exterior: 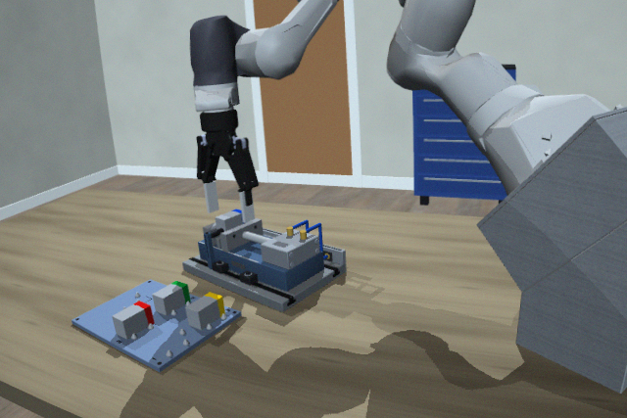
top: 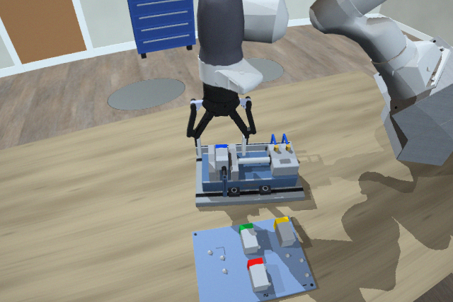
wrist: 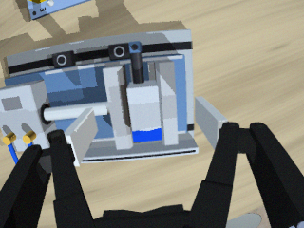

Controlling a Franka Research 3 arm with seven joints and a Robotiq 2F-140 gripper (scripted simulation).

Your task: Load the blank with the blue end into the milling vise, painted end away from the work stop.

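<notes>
Now: the blue-ended blank 40 mm below my hand. The rest, counted from my hand: hosed jaw block 140 mm behind, 90 mm to the left, 60 mm below; fixed jaw 60 mm below, 20 mm ahead, 10 mm to the right; work stop rod 40 mm to the left, 40 mm below, 20 mm ahead.
</notes>
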